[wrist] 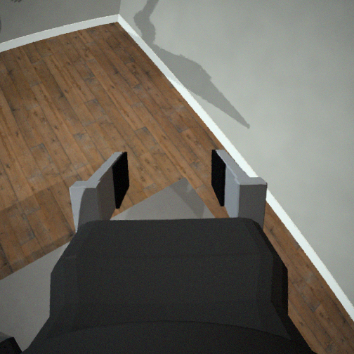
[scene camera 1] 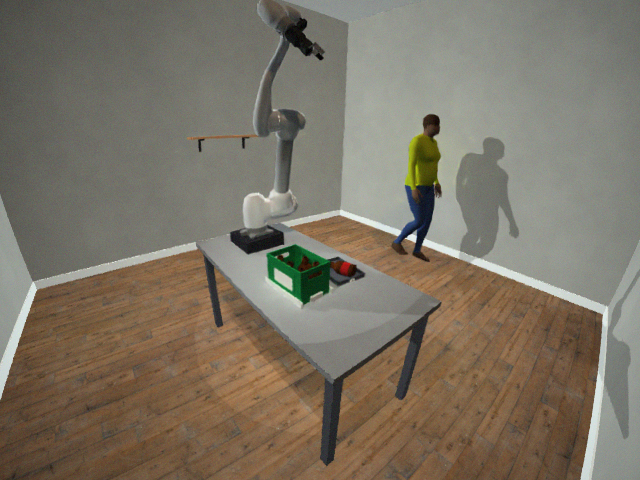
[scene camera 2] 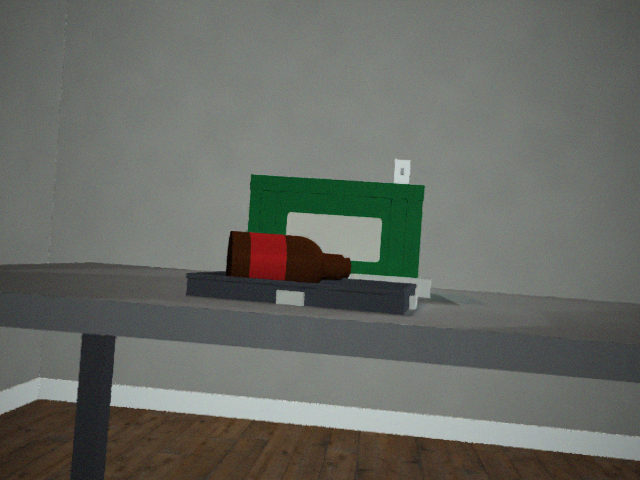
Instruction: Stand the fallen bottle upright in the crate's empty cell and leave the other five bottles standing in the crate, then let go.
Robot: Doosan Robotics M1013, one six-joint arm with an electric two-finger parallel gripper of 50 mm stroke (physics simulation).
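Frame: origin at the arm's base, x back, y right, z up, level; millimetres.
Where they show: gripper, fingertip midpoint: point(scene camera 1: 322, 56); arm's base, origin of the base link: point(scene camera 1: 256, 232).
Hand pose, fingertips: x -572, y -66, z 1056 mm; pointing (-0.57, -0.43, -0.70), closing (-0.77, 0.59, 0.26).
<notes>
Things, the pixels of their centre, and the offset from my fingertips. Level surfaces: height alone.
- fallen brown bottle with a red label, body centre: point(scene camera 2: 290, 264) point(scene camera 1: 341, 267) dy -69, dx -129, dz -1093 mm
- dark grey tray, body centre: point(scene camera 2: 310, 289) point(scene camera 1: 338, 270) dy -74, dx -101, dz -1122 mm
- green crate, body centre: point(scene camera 2: 335, 236) point(scene camera 1: 297, 272) dy +209, dx -87, dz -1047 mm
- grey table, its level: dz -1135 mm
The fallen brown bottle with a red label point(scene camera 1: 345, 267) point(scene camera 2: 267, 256) lies on its side on a dark grey tray point(scene camera 1: 338, 281) point(scene camera 2: 351, 299). In the scene camera 2 view its neck points right. The green crate point(scene camera 1: 313, 290) point(scene camera 2: 403, 232) stands upright on the table beside the tray. Brown bottles point(scene camera 1: 305, 262) show inside it, but their number and the empty cell cannot be made out. My gripper point(scene camera 1: 320, 53) point(wrist: 169, 168) is open and empty, high above the table and far from the bottle and crate.
The grey table point(scene camera 1: 361, 320) point(scene camera 2: 516, 315) carries the black robot base point(scene camera 1: 256, 241) behind the crate. A person in a yellow top point(scene camera 1: 424, 160) is on the floor beyond the table, near the right wall. A wooden shelf point(scene camera 1: 222, 137) is on the back wall.
</notes>
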